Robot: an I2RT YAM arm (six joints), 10 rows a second.
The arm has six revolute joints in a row. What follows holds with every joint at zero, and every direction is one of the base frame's. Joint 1 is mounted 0.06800 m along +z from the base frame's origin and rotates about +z. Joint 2 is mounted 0.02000 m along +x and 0.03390 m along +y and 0.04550 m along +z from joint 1 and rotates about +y. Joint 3 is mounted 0.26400 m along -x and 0.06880 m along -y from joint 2 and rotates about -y. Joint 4 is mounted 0.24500 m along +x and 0.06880 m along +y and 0.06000 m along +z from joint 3 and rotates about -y. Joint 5 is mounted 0.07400 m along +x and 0.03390 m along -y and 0.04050 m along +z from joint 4 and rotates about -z. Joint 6 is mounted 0.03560 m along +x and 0.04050 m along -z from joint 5 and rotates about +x. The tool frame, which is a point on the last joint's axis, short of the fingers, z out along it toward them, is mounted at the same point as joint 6; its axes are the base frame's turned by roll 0.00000, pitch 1.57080 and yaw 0.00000 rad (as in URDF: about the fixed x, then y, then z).
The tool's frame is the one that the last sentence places.
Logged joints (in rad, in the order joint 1, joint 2, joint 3, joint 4, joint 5, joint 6), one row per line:
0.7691 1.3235 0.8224 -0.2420 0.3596 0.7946
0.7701 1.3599 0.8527 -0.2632 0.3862 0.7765
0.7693 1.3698 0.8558 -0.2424 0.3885 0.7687
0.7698 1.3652 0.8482 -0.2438 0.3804 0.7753
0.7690 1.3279 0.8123 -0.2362 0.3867 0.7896
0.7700 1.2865 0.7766 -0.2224 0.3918 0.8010
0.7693 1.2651 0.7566 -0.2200 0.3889 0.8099
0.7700 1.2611 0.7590 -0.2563 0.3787 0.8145
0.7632 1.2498 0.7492 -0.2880 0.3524 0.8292
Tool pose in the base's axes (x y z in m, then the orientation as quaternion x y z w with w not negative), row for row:
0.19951 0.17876 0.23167 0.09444 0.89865 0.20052 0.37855
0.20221 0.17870 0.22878 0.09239 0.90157 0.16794 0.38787
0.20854 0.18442 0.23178 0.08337 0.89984 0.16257 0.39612
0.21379 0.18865 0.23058 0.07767 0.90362 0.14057 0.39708
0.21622 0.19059 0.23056 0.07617 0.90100 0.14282 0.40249
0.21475 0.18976 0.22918 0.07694 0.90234 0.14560 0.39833
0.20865 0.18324 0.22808 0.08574 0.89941 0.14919 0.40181
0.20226 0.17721 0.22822 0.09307 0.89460 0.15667 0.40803
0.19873 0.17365 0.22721 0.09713 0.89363 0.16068 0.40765
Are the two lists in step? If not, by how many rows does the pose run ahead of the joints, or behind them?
The pose runs 2 rows behind the joints: the pose in row i belongs to the joints in row i - 2.
